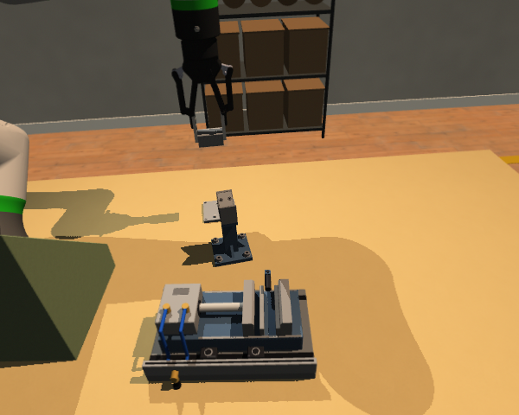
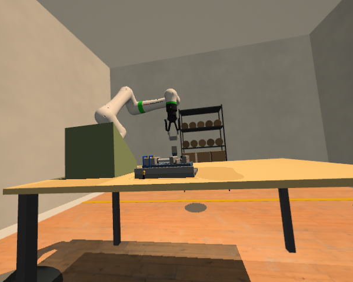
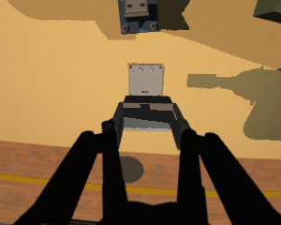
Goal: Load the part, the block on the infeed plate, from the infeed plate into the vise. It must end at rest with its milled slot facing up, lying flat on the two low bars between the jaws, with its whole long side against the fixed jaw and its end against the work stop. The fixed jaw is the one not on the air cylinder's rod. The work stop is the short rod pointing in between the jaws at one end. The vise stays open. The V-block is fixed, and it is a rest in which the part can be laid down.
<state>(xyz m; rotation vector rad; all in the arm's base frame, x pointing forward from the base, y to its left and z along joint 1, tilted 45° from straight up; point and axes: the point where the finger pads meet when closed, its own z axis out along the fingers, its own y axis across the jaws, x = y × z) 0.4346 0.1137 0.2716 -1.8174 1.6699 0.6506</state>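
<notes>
Right now the part is 30 mm below my hand. Also, from my hand: infeed plate 10 mm to the left, 260 mm below; V-block post 40 mm ahead, 160 mm to the right, 200 mm below; work stop 120 mm ahead, 350 mm to the right, 170 mm below.
</notes>
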